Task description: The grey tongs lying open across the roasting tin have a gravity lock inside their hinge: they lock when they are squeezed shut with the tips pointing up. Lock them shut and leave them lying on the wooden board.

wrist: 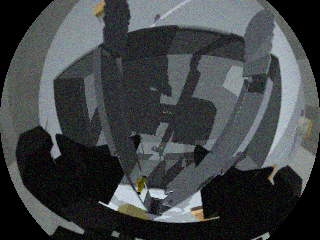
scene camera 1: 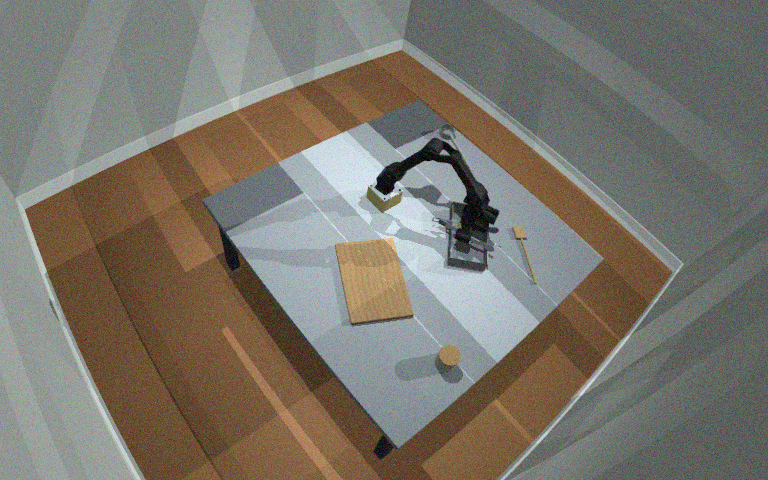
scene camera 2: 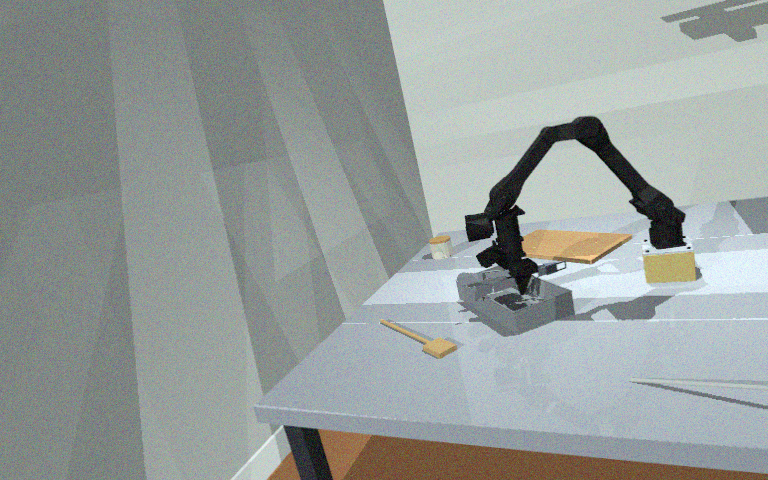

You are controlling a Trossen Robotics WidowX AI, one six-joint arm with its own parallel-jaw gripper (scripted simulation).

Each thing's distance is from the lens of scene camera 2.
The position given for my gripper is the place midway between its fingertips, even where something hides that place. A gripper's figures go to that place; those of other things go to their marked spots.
my gripper (scene camera 2: 518, 290): 1.31 m
wooden board (scene camera 2: 573, 246): 1.65 m
grey roasting tin (scene camera 2: 544, 302): 1.17 m
The marked spots on the wooden board and the grey roasting tin are 0.51 m apart.
